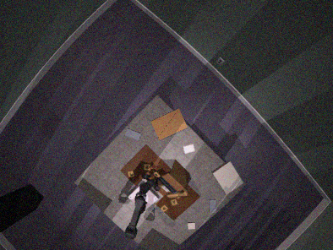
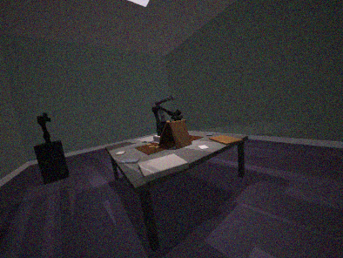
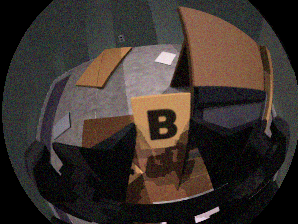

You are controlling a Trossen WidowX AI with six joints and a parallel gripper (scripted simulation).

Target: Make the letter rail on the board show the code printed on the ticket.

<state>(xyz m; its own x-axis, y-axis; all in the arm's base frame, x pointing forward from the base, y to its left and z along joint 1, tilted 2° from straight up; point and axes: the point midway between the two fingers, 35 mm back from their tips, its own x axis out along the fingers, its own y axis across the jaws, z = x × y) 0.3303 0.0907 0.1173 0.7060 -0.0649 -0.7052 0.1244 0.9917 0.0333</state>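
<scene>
The white ticket lies 160 mm to the right of my gripper tip, 80 mm behind it and 70 mm below it. Round my gripper tip: small white card 340 mm ahead, 160 mm below, 110 mm to the right; brown mat 160 mm below, 150 mm behind, 100 mm to the right; tan letter tile right at my gripper tip.
</scene>
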